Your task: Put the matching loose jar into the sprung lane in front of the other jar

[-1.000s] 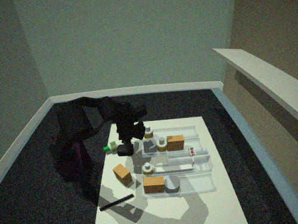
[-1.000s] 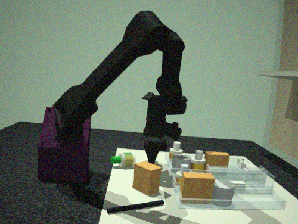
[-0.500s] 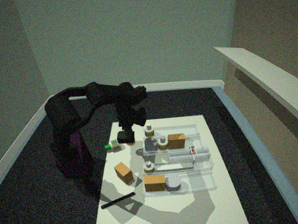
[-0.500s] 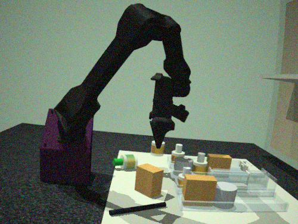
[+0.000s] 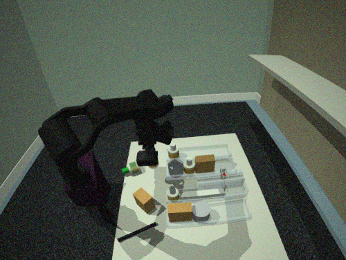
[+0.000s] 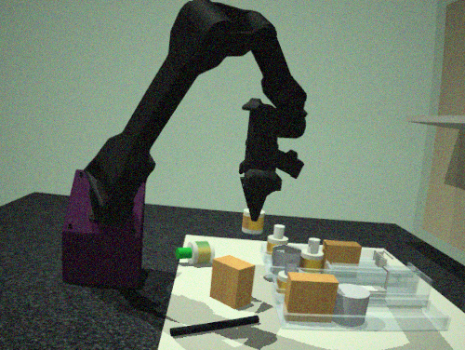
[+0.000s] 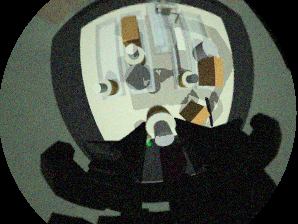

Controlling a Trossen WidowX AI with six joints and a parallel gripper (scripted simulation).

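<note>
The orange box is 3 cm behind my gripper tip, 12 cm to the right of it and 8 cm below it. From my gripper tip the other things lie so: red mark (25 cm ahead, 5 cm to the right, 5 cm below); black rod (5 cm behind, 23 cm to the right, 11 cm below).
</note>
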